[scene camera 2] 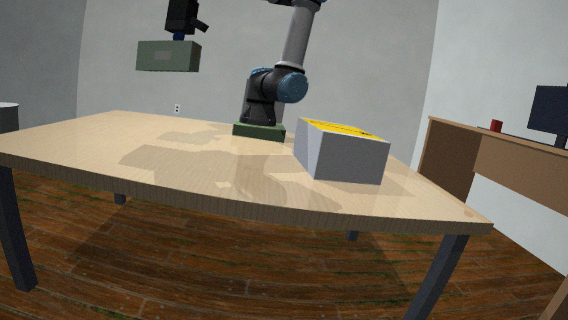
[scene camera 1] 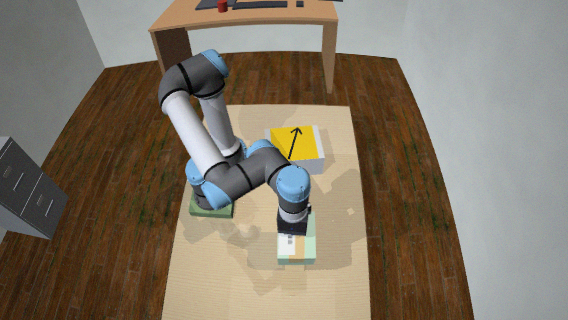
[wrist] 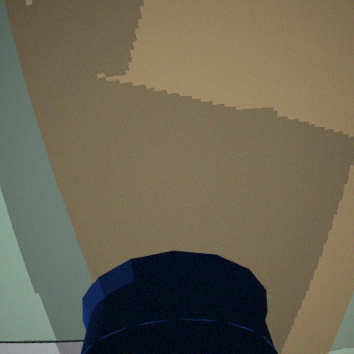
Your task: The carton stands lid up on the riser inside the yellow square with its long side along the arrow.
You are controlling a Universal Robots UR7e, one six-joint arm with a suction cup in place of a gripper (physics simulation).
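The pale green carton [scene camera 1: 311, 246] [scene camera 2: 162, 65] [wrist: 200, 190], with a tan tape band and white label on top, hangs level and lid up from my suction cup [scene camera 2: 178, 36] [wrist: 175, 300], high above the table. My gripper is shut on it; the black tool hides the contact in scene camera 1. The carton's long side runs roughly toward that camera. The light grey riser [scene camera 1: 311, 166] [scene camera 2: 350, 159] stands apart from the carton, farther back in scene camera 1. Its top bears the yellow square [scene camera 1: 308, 145] [scene camera 2: 320, 124] and the black arrow [scene camera 1: 294, 145], which points away and slightly right.
The arm's green base block [scene camera 1: 212, 213] [scene camera 2: 259, 132] sits at the left edge of the table [scene camera 1: 200, 285] [scene camera 2: 100, 145] in scene camera 1. The forearm passes near the riser's front left corner there. A desk [scene camera 1: 245, 16] with a red cup [scene camera 1: 222, 6] [scene camera 2: 496, 125] stands beyond.
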